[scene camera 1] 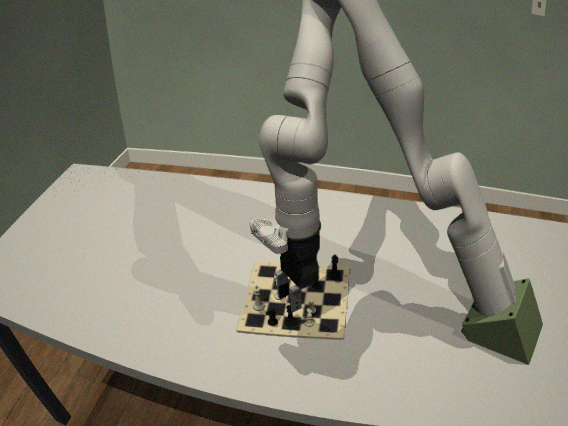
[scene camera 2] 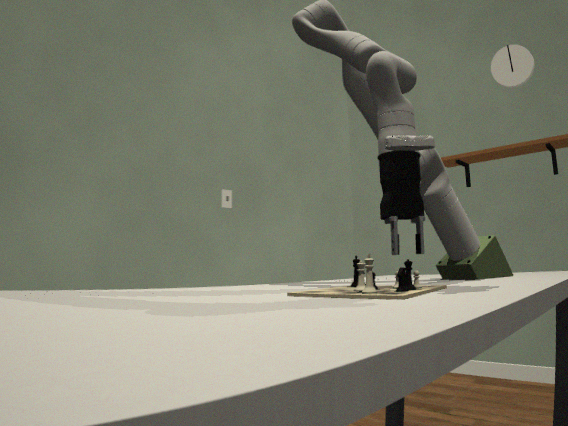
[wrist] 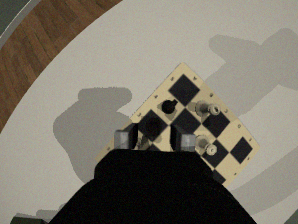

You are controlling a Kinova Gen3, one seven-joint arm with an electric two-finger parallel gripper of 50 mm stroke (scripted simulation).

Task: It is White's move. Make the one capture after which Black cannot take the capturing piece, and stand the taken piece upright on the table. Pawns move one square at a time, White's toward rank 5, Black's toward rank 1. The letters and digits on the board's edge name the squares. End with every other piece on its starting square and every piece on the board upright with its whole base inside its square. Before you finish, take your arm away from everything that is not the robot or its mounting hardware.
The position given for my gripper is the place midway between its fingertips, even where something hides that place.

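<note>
My own gripper point(scene camera 2: 407, 254) is visible to me, and I find the same gripper point(scene camera 1: 289, 302) in scene camera 1. The wrist view has the gripper point(wrist: 154, 133) as well. There is also a board point(scene camera 1: 330, 300), and the wrist view shows me that board point(wrist: 236, 147) too.
</note>
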